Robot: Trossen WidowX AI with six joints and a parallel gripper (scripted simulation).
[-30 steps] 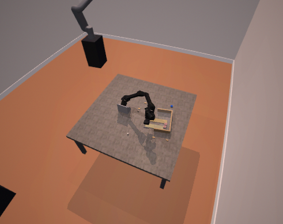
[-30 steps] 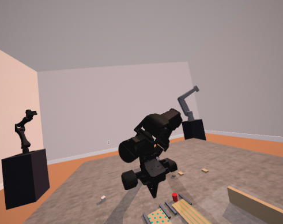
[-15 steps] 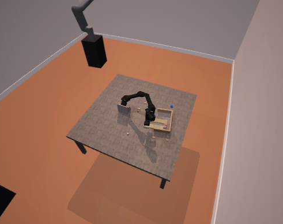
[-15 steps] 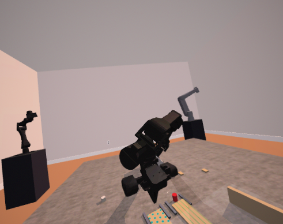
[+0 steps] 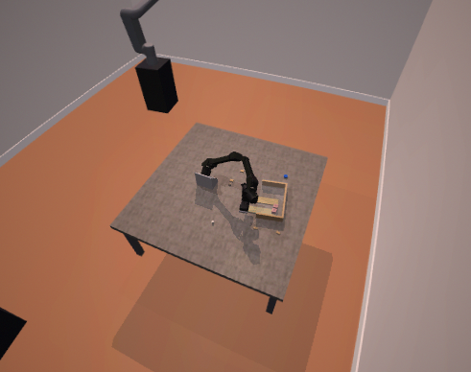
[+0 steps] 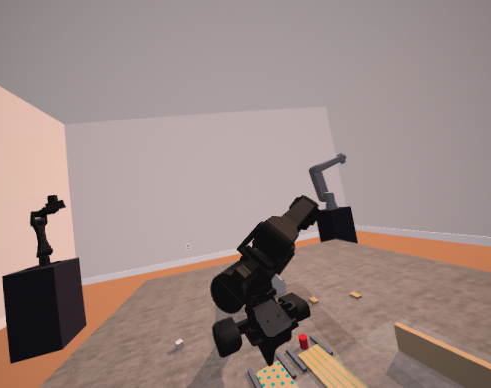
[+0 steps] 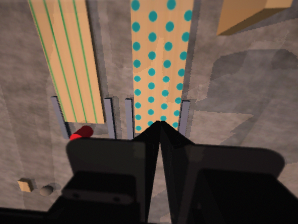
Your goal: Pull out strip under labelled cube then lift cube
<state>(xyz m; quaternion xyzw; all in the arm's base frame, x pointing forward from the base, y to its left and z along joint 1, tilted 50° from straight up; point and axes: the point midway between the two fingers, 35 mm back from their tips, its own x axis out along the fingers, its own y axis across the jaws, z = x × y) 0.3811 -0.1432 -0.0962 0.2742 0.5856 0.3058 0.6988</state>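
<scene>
Now: the dotted strip 100 mm ahead of my gripper tip, 30 mm below it and 10 mm to the left of it.
</scene>
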